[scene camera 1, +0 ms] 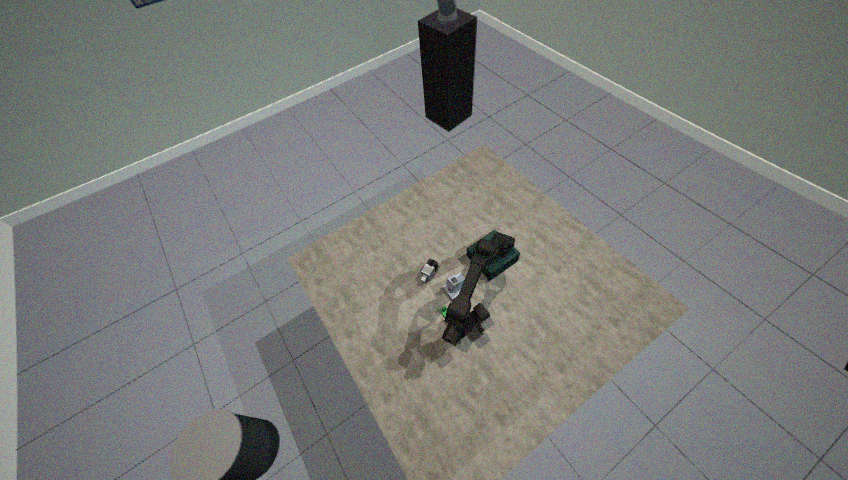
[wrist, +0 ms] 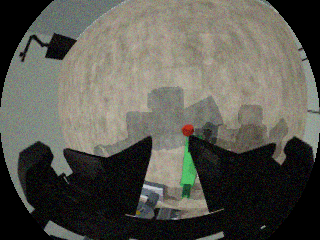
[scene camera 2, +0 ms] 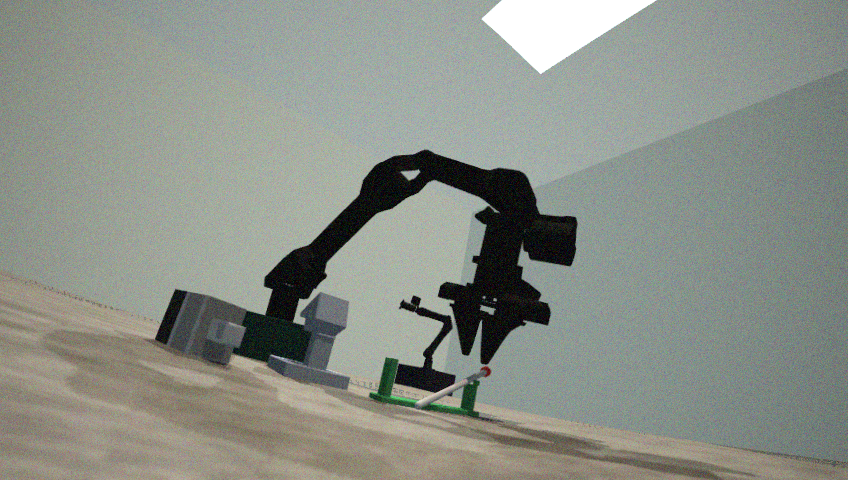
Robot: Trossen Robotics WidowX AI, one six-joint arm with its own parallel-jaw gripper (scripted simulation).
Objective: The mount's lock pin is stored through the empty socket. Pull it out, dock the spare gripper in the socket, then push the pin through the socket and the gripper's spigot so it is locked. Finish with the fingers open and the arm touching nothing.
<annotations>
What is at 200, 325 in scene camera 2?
A spare gripper.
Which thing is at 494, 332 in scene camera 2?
My gripper.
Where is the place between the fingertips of my gripper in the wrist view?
170, 140
</annotations>
